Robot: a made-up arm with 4 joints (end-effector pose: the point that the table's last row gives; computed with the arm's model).
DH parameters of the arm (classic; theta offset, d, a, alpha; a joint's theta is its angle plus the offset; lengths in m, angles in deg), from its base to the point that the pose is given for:
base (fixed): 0 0.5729 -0.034 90
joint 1: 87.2 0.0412 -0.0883 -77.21
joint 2: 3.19 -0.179 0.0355 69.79
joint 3: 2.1 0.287 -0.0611 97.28
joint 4: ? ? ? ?
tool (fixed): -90 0.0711 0 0
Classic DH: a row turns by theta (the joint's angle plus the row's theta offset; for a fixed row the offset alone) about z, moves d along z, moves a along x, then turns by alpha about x.
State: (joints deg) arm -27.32 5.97 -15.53 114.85
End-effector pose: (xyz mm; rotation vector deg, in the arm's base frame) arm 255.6 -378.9 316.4 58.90 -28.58 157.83
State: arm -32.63 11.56 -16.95 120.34
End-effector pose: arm 242.2 -381.6 314.6 64.92 -27.38 153.28
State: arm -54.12 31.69 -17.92 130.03
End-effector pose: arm 226.1 -356.8 309.6 86.65 -10.19 143.94
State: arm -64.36 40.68 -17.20 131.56
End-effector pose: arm 227.5 -327.2 296.0 97.62 0.00 141.58
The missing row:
joint 4: 3.38 0.255 0.0647 90
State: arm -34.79 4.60 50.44 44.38
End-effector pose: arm 295.9 -233.9 577.9 27.89 -80.30 -157.70
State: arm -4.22 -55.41 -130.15 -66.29
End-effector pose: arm -150.9 -33.1 376.8 16.71 -14.84 -41.57
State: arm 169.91 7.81 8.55 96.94
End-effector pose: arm -422.7 -340.4 592.3 -178.42 3.37 0.08
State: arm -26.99 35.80 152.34 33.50
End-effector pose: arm -92.2 -105.4 707.1 -159.80 41.42 42.77
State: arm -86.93 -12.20 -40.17 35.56
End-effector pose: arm -259.2 -250.2 215.6 -125.72 -14.19 -63.42
